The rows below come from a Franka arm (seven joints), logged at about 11 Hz.
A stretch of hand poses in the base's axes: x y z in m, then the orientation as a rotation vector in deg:
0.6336 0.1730 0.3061 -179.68 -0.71 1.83
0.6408 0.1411 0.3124 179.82 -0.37 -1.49
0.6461 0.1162 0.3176 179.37 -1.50 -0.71
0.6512 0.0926 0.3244 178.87 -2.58 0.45
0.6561 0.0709 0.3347 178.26 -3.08 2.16
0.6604 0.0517 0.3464 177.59 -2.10 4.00
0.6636 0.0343 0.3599 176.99 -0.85 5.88
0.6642 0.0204 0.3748 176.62 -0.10 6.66
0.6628 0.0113 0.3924 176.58 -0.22 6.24
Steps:
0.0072 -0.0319 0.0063 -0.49 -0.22 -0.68
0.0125 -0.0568 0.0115 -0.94 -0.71 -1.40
0.0176 -0.0804 0.0183 -1.44 -1.46 -2.09
0.0225 -0.1021 0.0286 -2.02 -2.56 -2.42
0.0268 -0.1213 0.0403 -2.67 -3.75 -1.79
0.0300 -0.1387 0.0538 -3.21 -4.98 -0.98
0.0306 -0.1526 0.0687 -3.55 -5.50 -0.50
0.0292 -0.1617 0.0863 -3.61 -5.23 -0.57

